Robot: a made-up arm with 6 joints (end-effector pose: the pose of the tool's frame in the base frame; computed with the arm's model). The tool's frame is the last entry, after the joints.
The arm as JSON. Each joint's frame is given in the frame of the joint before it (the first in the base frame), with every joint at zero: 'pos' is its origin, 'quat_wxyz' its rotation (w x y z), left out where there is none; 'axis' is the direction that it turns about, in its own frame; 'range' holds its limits. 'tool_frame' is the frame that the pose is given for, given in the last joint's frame.
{
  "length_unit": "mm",
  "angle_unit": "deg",
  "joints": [
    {
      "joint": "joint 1",
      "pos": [
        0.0,
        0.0,
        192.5
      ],
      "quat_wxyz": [
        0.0,
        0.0,
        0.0,
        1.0
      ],
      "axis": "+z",
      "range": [
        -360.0,
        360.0
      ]
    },
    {
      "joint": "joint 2",
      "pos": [
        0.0,
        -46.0,
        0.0
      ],
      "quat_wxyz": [
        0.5,
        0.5,
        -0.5,
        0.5
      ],
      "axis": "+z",
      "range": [
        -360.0,
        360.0
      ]
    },
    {
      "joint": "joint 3",
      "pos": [
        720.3,
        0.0,
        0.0
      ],
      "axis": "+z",
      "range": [
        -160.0,
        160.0
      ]
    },
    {
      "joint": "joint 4",
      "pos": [
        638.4,
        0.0,
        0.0
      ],
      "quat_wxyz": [
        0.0,
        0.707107,
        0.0,
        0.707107
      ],
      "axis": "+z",
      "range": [
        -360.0,
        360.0
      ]
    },
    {
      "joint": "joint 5",
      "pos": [
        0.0,
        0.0,
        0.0
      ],
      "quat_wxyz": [
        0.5,
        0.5,
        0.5,
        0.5
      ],
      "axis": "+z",
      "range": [
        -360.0,
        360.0
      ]
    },
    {
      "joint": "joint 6",
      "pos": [
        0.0,
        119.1,
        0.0
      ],
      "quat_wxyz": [
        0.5,
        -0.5,
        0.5,
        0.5
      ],
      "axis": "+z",
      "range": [
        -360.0,
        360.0
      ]
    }
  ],
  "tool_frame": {
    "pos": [
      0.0,
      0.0,
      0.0
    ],
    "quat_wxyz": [
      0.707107,
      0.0,
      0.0,
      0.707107
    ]
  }
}
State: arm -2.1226 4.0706 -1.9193 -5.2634 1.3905 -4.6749
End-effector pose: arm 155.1 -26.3 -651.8 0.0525 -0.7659 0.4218 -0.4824
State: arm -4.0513 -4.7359 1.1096 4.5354 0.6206 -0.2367
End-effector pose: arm -641.6 861.0 -435.5 0.3146 -0.8200 -0.4046 -0.2549
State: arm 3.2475 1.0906 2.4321 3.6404 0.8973 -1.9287
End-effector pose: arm -447.0 -49.0 -166.7 0.0352 0.6929 -0.6610 -0.2857
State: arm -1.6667 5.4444 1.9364 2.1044 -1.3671 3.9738
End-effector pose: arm -61.9 -75.4 923.0 0.0646 0.7983 0.1956 -0.5659
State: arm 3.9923 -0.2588 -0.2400 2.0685 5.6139 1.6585
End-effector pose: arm 317.8 390.9 1548.3 0.6716 -0.2879 0.0435 0.6813
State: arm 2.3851 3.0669 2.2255 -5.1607 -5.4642 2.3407
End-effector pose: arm 298.3 -452.6 -99.8 0.8313 0.4168 0.0819 -0.3584
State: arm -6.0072 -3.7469 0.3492 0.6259 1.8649 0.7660
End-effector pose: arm 424.8 237.5 -1007.4 0.7282 -0.3059 -0.6037 0.1082
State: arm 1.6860 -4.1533 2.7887 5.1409 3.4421 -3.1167
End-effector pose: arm -88.4 84.5 -96.5 0.5844 -0.7576 -0.2899 0.0219
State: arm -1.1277 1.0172 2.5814 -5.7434 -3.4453 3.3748
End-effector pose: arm 209.8 -292.0 113.8 0.6388 0.1196 0.0305 0.7594
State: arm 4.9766 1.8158 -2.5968 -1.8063 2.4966 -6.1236
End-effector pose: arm 56.7 -300.1 391.8 0.3691 0.8956 -0.1763 -0.1749
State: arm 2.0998 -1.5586 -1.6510 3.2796 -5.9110 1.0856
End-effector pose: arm 281.6 -561.1 -543.4 0.2180 -0.8841 -0.4132 -0.0057
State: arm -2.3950 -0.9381 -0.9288 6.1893 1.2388 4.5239
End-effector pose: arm 949.9 830.6 528.0 0.4615 0.0519 0.3078 0.8304
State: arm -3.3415 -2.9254 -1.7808 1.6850 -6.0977 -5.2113
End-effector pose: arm -602.4 52.9 -513.2 0.6981 0.1291 -0.6898 -0.1419
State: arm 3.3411 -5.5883 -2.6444 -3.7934 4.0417 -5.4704
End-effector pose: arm 86.7 28.3 606.0 0.7420 -0.3058 -0.0477 0.5947
